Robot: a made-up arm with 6 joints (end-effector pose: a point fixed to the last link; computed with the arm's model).
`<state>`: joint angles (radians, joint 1 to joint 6).
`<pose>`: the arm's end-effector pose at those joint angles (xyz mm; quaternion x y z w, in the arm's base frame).
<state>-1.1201 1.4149 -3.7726 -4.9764 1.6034 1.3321</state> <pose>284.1 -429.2 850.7 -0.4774 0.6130 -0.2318 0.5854</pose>
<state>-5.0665 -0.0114 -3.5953 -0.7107 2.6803 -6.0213</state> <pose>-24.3 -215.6 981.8 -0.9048 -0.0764 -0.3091 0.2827</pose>
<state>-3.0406 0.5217 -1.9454 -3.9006 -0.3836 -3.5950</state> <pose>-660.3 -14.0 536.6 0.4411 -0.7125 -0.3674 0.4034</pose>
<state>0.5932 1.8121 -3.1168 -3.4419 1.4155 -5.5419</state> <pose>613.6 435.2 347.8 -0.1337 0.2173 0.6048 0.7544</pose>
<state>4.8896 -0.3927 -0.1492 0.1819 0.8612 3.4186</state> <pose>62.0 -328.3 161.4 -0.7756 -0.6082 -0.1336 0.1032</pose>
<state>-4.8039 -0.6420 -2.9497 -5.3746 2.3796 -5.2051</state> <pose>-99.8 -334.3 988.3 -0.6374 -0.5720 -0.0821 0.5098</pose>
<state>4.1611 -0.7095 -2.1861 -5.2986 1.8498 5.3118</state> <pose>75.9 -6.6 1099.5 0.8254 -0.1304 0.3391 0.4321</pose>
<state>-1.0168 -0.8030 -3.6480 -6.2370 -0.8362 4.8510</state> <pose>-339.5 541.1 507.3 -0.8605 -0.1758 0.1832 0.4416</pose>
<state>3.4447 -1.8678 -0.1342 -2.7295 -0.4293 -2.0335</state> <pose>-245.8 -109.8 644.3 -0.3363 -0.6084 0.5953 0.4030</pose>
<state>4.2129 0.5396 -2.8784 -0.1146 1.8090 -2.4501</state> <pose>-239.9 -420.5 941.9 0.9514 0.1548 -0.2050 0.1698</pose>
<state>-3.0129 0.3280 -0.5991 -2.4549 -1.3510 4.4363</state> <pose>-253.5 -83.7 164.3 0.6382 0.5466 0.1313 0.5260</pose>
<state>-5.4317 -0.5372 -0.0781 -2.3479 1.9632 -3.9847</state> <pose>285.8 234.3 277.8 0.3960 -0.0079 0.8870 0.2375</pose>
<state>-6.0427 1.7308 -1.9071 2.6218 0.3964 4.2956</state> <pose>364.0 77.3 -200.0 -0.9447 0.1796 -0.1911 0.1969</pose>
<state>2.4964 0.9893 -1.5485 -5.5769 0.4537 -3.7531</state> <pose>-462.9 363.4 68.6 0.9318 -0.3182 -0.1386 0.1066</pose>
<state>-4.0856 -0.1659 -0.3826 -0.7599 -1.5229 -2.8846</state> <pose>-256.2 269.2 321.5 -0.5759 -0.0028 0.8107 0.1056</pose>
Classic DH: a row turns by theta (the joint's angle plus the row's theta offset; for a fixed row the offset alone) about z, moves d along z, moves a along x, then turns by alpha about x. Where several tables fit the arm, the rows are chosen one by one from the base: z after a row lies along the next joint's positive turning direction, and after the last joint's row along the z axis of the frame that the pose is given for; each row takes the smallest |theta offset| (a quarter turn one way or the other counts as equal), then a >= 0, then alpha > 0; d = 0 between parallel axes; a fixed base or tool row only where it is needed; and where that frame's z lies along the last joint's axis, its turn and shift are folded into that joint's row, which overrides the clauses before.
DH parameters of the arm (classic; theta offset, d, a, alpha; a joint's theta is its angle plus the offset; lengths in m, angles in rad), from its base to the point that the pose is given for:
joint 1: 0 0.4119 0 -1.5708
joint 2: -1.385 0 0.1955 0
joint 3: 1.385 0 0.1097 -1.5708
joint 4: 0 0.485 0 1.5708
joint 5: 0 0 0.0544 -1.5708
joint 6: 0 0.0695 0 0

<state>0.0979 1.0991 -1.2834 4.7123 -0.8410 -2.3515</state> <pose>374.9 125.3 4.7 -0.4206 0.8067 0.3549 0.2152</pose>
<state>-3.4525 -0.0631 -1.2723 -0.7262 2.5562 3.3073</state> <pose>-439.4 199.6 545.1 -0.7136 0.3072 -0.5584 0.2908</pose>
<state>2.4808 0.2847 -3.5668 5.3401 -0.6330 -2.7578</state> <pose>68.8 -140.6 1067.6 0.2360 -0.2636 0.7563 0.5502</pose>
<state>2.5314 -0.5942 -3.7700 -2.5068 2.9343 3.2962</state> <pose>462.3 -274.4 583.2 -0.0911 -0.8582 -0.3036 0.4037</pose>
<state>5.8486 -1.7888 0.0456 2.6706 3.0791 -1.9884</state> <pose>183.2 -55.7 637.0 0.3772 -0.6449 -0.5565 0.3634</pose>
